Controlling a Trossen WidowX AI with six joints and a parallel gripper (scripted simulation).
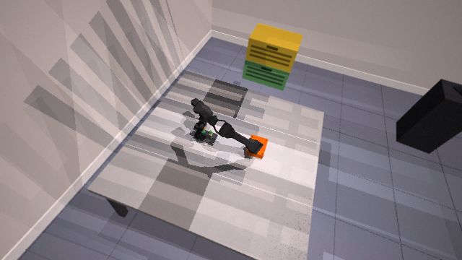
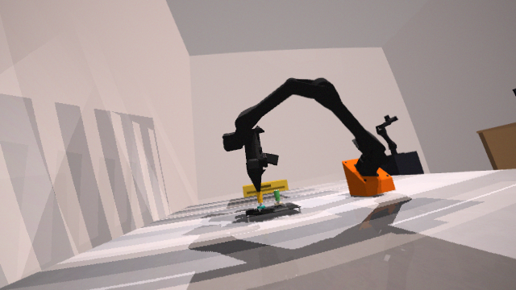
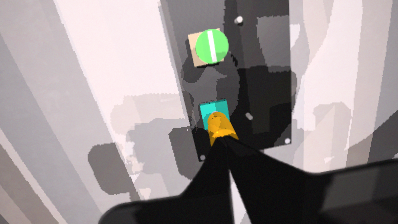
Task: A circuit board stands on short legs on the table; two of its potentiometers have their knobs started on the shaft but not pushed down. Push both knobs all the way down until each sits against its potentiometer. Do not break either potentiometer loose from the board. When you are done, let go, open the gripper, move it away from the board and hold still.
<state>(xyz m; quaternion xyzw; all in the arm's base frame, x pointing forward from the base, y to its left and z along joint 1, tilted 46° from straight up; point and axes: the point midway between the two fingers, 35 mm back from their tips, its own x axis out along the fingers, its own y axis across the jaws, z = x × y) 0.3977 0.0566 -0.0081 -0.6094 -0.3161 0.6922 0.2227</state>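
Now: the orange knob 20 mm below my gripper tip. From my gripper tip the other things lie so: green knob 60 mm behind, 20 mm below.
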